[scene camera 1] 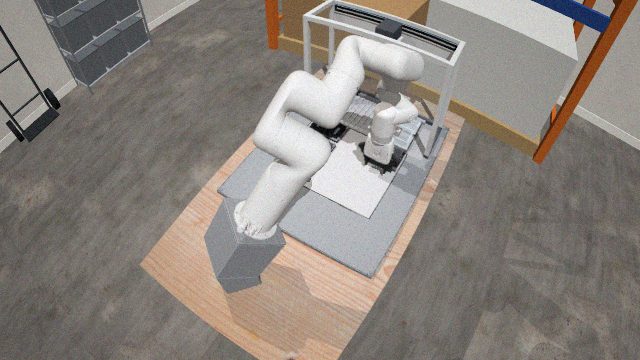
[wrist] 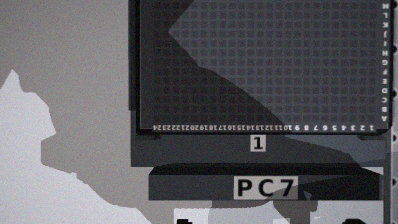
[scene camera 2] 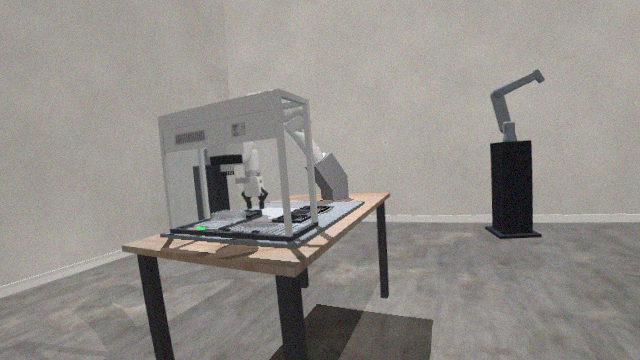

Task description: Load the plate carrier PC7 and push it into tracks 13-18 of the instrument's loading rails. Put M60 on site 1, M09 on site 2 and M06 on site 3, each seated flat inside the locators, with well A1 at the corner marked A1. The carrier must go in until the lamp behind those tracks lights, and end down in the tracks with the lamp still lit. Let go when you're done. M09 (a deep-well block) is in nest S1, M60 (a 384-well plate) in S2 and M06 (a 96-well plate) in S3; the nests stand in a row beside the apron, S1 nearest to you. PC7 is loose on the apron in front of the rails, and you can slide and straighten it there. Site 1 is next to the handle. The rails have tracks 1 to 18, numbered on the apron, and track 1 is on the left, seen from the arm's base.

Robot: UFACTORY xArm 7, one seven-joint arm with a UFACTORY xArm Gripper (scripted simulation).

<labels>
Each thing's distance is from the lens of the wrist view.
dark carrier PC7 (wrist: 186,167): 0.16 m
deep-well block M09 (wrist: 195,74): 0.15 m
white apron (wrist: 72,125): 0.19 m
The marked spots on the white apron and the deep-well block M09 are 0.08 m apart.
</labels>
